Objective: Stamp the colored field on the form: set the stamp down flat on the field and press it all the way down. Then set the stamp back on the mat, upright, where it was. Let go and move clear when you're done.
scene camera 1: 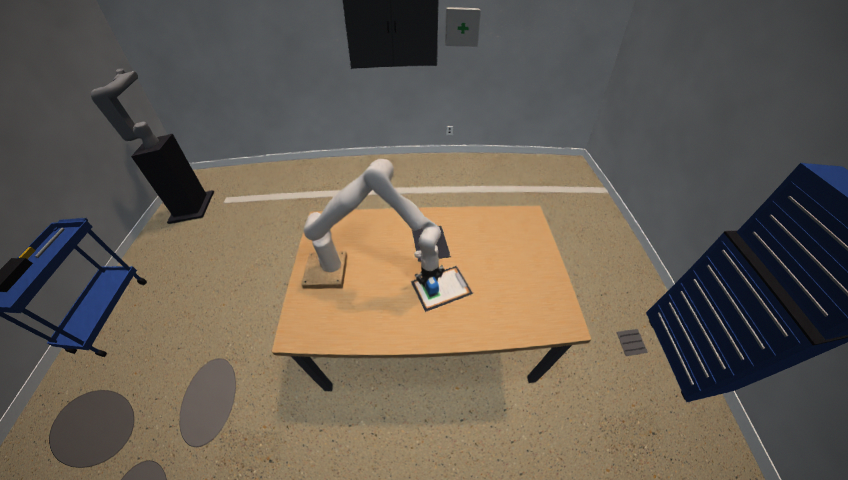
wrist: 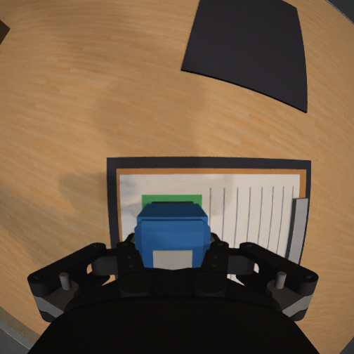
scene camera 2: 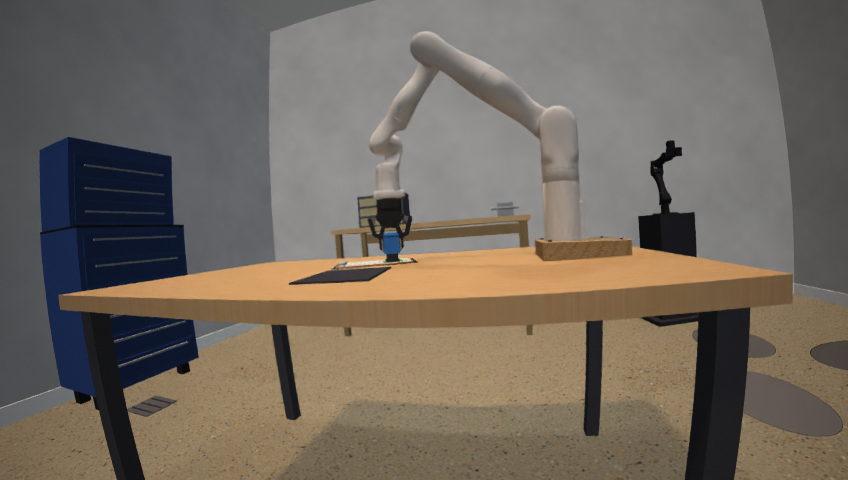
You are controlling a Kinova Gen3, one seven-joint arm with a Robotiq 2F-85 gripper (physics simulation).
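Places are measured from the arm's base along level axes (x ahead, y left, z up), in centimetres.
Where they show: gripper, fingertip midpoint: point(scene camera 2: 391, 251); arm's base, link origin: point(scene camera 1: 332, 265) point(scene camera 2: 563, 240).
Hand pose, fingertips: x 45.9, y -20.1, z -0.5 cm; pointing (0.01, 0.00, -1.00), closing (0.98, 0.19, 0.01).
Note:
Each offset is from my fingertips to the top centre of the thing. Level surfaces: height alone.
The blue stamp {dx +0.2, dy -1.0, dz +5.7 cm} point(scene camera 1: 432, 286) point(scene camera 2: 391, 243) point(wrist: 172, 235) is upright, its black foot over the green field point(wrist: 172, 198) of the form {dx +5.7, dy -0.7, dz -2.3 cm} point(scene camera 1: 451, 289) point(wrist: 250, 200). In the scene camera 2 view the foot appears to touch the form, and a short dark part of it shows below the blue body. My gripper point(scene camera 1: 432, 281) point(scene camera 2: 390, 239) point(wrist: 172, 238) is shut on the stamp from above, a finger on each side. Most of the green field is hidden under the stamp. The black mat {dz -3.1 cm} point(scene camera 1: 442, 245) point(scene camera 2: 339, 276) point(wrist: 247, 50) lies beside the form with no stamp on it.
The form lies on a dark-edged clipboard with a grey clip point(wrist: 298, 230) at one end. The wooden table {dz -3.5 cm} point(scene camera 1: 511, 249) point(scene camera 2: 476, 297) carries the arm's base block point(scene camera 1: 324, 279) point(scene camera 2: 583, 248). A blue drawer cabinet point(scene camera 2: 130, 202) stands beyond the table.

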